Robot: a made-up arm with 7 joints.
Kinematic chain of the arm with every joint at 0, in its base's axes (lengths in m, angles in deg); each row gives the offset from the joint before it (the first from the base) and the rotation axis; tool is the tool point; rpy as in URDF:
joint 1: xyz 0 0 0.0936 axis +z
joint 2: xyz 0 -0.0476 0.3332 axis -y
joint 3: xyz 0 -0.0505 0.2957 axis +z
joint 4: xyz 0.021 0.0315 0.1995 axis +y
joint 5: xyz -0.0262 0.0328 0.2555 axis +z
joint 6: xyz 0 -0.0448 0.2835 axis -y
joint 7: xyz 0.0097 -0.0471 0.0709 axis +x
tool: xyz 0 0 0 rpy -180 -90 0
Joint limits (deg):
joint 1: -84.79..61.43
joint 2: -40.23..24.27
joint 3: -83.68..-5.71
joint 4: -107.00..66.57
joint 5: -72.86..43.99
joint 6: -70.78..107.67
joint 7: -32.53..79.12
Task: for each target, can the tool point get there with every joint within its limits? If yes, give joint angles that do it. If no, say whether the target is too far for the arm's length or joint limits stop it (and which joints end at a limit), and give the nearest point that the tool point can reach.
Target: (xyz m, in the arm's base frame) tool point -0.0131 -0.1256 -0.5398
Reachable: no: joint limits stop it (at a limit: joint 1, joint 2, joint 3, joint 4) | nearest point -0.2551 -0.4518 0.4082 | short by 1.031 m
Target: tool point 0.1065 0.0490 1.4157
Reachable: yes | joints 29.52 -26.82 -13.00 -27.79 -24.81 77.66 11.82
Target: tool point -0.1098 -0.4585 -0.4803
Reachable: no: joint limits stop it (at a limit: joint 1, joint 2, joint 3, joint 4) | nearest point -0.2625 -0.4852 0.4006 | short by 0.894 m
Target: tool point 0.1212 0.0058 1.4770
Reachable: yes | joints -70.51 -11.43 -43.11 -17.43 -56.47 31.63 13.81
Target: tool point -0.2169 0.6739 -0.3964
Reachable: no: joint limits stop it (at a limit: joint 2, joint 3, joint 4, joint 5) | nearest point -0.1711 0.5315 0.3995 | short by 0.810 m
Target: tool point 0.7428 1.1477 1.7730
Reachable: no: too far | nearest point 0.4650 0.6430 1.2199 | short by 0.799 m
